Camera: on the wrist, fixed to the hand. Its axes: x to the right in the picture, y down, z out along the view.
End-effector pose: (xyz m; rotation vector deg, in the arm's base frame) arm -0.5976 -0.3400 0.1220 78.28 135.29 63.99
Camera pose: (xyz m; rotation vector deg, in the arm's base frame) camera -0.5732 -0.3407 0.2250 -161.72 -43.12 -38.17
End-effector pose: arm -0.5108 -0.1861 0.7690 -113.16 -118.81 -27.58
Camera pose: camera -0.4276 -0.2014 0.8326 -166.59 -11.74 18.36
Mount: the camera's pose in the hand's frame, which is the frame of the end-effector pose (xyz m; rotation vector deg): 0.0058 0.0871 -0.0599 5.35 -21.60 86.76
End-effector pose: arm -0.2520 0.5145 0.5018 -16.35 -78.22 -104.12
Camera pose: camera -0.1760 0.4531 0.5425 -71.04 -52.15 -24.15
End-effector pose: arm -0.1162 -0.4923 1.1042 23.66 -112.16 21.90
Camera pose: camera -0.1095 -0.3890 1.1264 -64.82 -130.95 79.91
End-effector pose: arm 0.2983 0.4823 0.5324 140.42 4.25 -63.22
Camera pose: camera 0.3639 0.4285 0.5958 85.58 -93.08 -40.98
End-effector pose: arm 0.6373 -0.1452 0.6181 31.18 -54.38 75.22
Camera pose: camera 0.5697 -0.0754 0.5761 -1.91 98.04 -149.49
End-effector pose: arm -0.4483 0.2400 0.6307 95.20 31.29 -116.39
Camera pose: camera -0.3512 0.2023 0.6120 57.76 -43.95 -61.71
